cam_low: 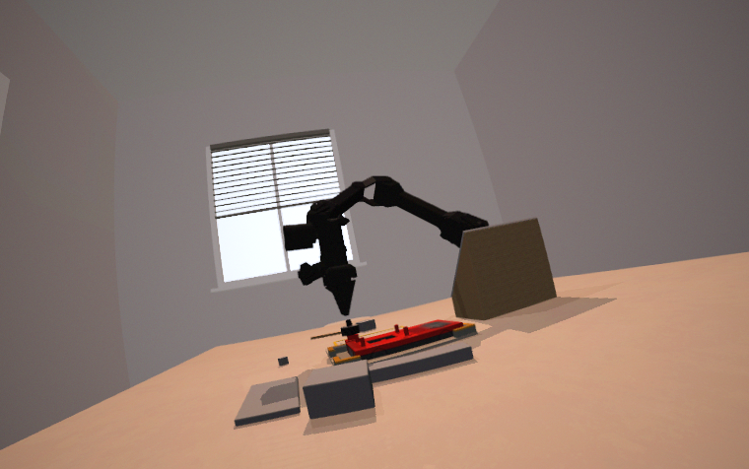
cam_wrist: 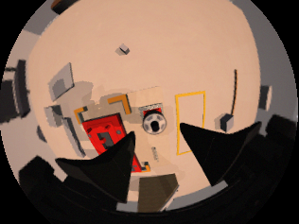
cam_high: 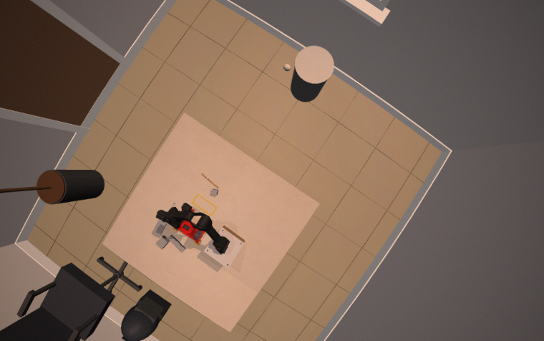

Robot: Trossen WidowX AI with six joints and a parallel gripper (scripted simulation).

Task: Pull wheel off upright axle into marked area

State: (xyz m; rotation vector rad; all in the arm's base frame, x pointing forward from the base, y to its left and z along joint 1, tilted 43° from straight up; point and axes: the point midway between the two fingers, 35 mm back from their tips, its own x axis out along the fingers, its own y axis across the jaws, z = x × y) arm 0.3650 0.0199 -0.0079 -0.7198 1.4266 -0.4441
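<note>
Now: the black wheel 30 mm below my gripper tip. From my gripper tip the other things lie so: grey cube 40 mm behind, 240 mm to the right, 60 mm below.
</note>
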